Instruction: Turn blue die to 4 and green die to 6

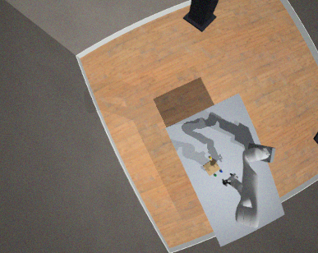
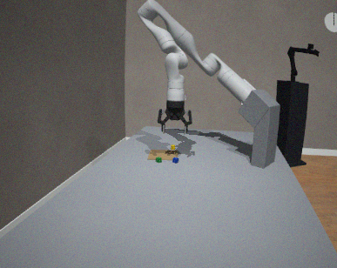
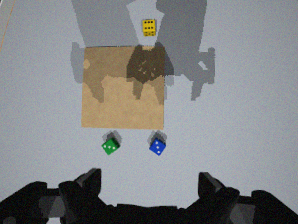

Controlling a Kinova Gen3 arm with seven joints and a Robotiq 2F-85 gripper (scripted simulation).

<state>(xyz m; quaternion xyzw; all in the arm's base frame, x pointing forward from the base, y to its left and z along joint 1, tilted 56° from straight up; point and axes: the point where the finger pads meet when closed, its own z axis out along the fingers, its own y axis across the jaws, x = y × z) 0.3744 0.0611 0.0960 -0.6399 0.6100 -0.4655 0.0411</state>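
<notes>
Now: the blue die 1 cm behind my hand, 1 cm to the right of it and 13 cm below it. Also, from my hand: green die (7 cm ahead, 2 cm to the right, 13 cm below); tan mat (3 cm ahead, 11 cm to the right, 14 cm below); yellow die (4 cm behind, 20 cm to the right, 13 cm below).
</notes>
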